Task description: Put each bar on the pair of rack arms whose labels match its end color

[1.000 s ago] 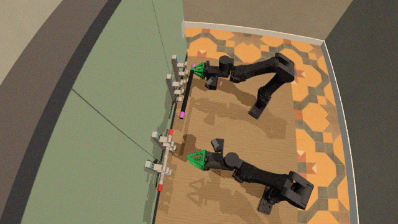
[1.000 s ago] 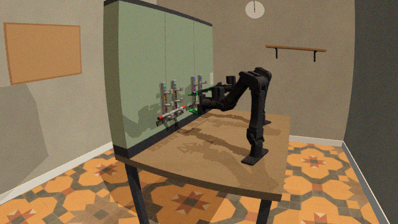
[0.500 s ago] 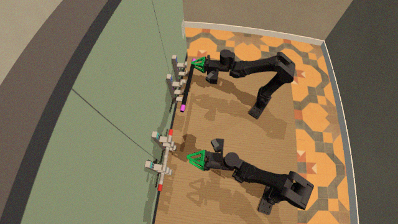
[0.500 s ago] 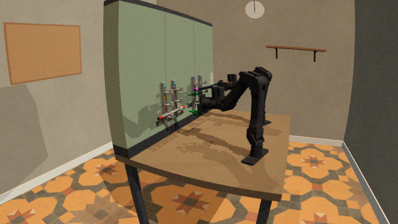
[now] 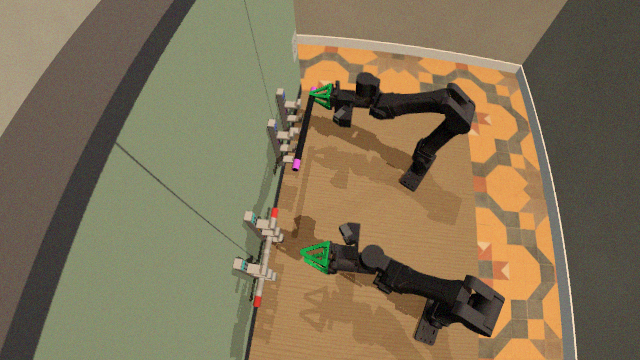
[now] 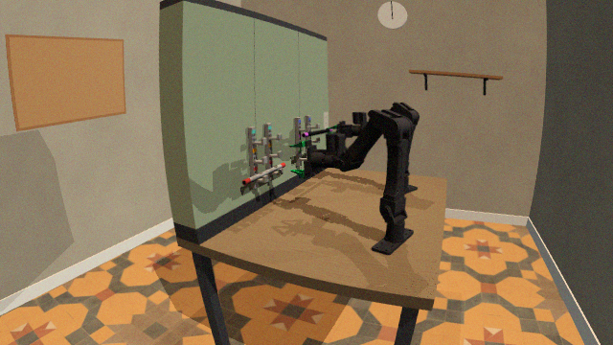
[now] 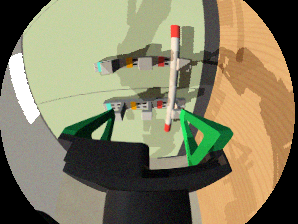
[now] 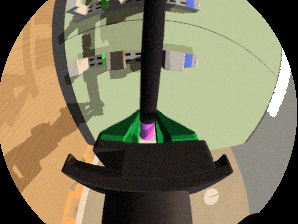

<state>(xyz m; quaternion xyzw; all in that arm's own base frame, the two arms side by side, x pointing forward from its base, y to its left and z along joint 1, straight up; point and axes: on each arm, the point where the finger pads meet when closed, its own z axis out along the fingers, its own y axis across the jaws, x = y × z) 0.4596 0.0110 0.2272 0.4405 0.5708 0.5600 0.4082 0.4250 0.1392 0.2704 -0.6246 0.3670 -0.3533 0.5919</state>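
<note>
Now: right hand 130 mm to the right of the bar, 20 mm short of it and 10 mm below it. From my right hand the other things lie so: green wall panel (320 mm to the left, 200 mm ahead, 150 mm above).
</note>
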